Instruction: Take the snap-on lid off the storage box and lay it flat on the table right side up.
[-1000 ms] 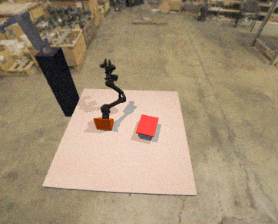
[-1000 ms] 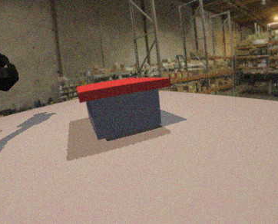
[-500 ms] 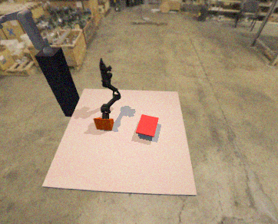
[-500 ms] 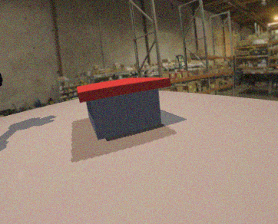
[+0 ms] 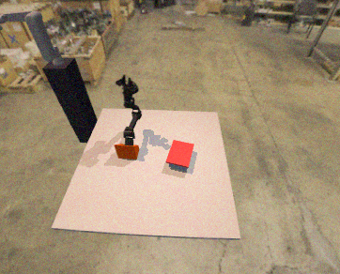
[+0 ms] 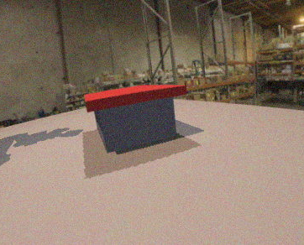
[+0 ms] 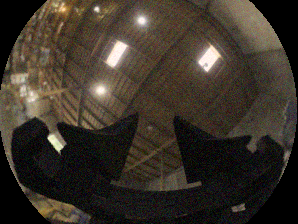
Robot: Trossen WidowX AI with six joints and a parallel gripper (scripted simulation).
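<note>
My gripper tip is now 580 mm above the red lid, 420 mm short of it and 210 mm to the left of it. From my gripper tip the other things lie so: blue-grey storage box (620 mm below, 420 mm ahead, 210 mm to the right).
</note>
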